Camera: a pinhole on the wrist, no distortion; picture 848 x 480 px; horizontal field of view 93.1 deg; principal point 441.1 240.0 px. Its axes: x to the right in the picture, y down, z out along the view. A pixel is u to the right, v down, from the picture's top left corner.
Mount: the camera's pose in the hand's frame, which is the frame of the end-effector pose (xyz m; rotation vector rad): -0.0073 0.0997 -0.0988 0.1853 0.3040 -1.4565
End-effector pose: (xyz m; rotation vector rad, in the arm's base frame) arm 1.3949 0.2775 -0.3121 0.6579 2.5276 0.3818
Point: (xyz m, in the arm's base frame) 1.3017 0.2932 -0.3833
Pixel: 728 465
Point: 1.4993 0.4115 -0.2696
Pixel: 28 165
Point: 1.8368 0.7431 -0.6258
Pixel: 38 266
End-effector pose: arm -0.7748 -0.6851 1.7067 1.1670 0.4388 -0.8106
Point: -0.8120 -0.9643 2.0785
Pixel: 228 54
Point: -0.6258 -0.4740 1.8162
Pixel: behind the camera
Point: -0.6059 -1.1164 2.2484
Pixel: 63 151
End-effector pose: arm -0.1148 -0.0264 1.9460 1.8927 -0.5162 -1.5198
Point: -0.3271 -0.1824 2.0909
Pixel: 158 160
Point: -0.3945 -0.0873 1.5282
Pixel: 617 390
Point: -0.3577 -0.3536 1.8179
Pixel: 314 458
